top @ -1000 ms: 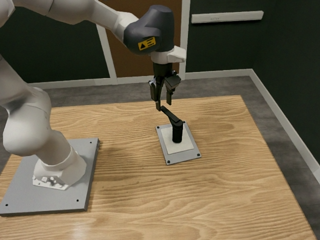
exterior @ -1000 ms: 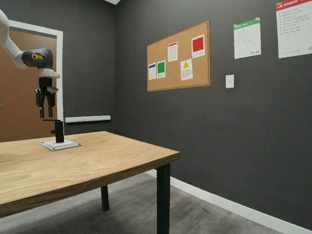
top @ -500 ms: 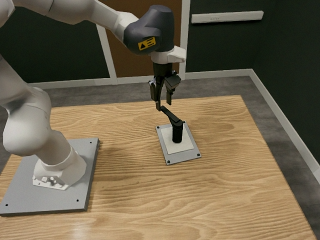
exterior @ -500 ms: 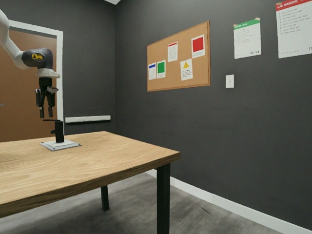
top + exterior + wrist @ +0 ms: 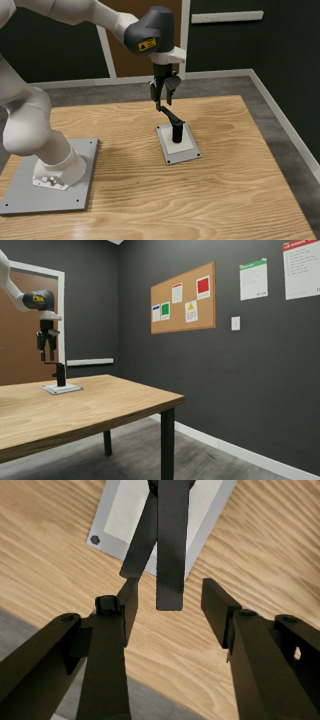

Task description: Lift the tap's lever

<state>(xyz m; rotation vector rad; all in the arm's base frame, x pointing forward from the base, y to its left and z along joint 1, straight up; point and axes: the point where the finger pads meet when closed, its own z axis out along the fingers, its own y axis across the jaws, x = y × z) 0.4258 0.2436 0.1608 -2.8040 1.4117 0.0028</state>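
Right now the lever is 2 cm ahead of my hand, 3 cm to the right of it and 4 cm below it. Round my hand: tap (4 cm ahead, 6 cm to the right, 9 cm below).
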